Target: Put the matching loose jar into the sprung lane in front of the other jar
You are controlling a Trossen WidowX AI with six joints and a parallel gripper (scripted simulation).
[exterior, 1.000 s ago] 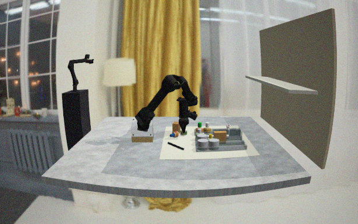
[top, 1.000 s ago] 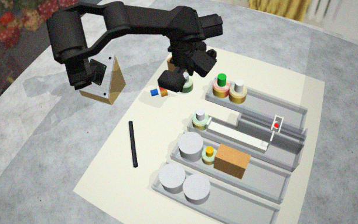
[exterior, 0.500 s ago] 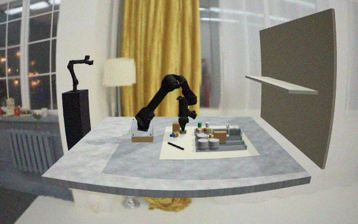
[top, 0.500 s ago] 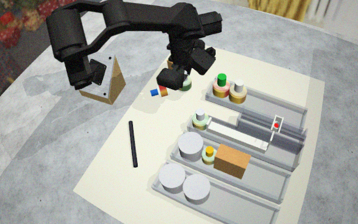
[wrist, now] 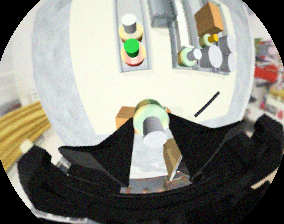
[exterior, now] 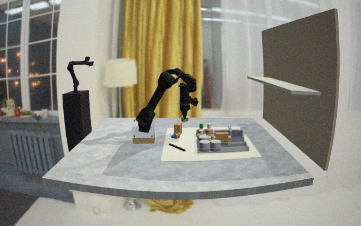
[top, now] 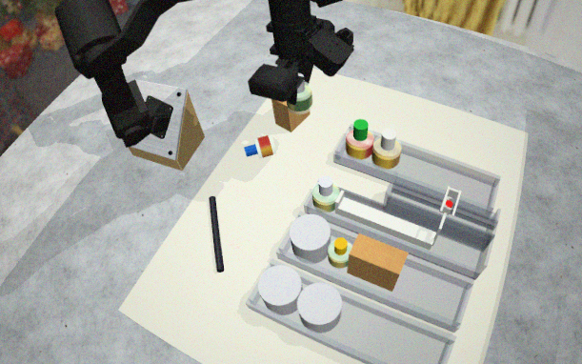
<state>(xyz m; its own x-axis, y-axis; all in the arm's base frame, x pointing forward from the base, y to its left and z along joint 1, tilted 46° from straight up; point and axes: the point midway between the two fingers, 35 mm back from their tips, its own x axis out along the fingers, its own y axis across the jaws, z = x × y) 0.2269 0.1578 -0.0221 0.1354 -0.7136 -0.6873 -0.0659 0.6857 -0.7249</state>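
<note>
My gripper tip is 22 cm short of the orange box, 18 cm to the left of it and 8 cm above it. Round my gripper tip: black rod (3 cm behind, 24 cm to the right, 11 cm below); sprung lane (25 cm ahead, 8 cm to the right, 10 cm below); white pusher plate (21 cm ahead, 7 cm to the right, 7 cm below).
</note>
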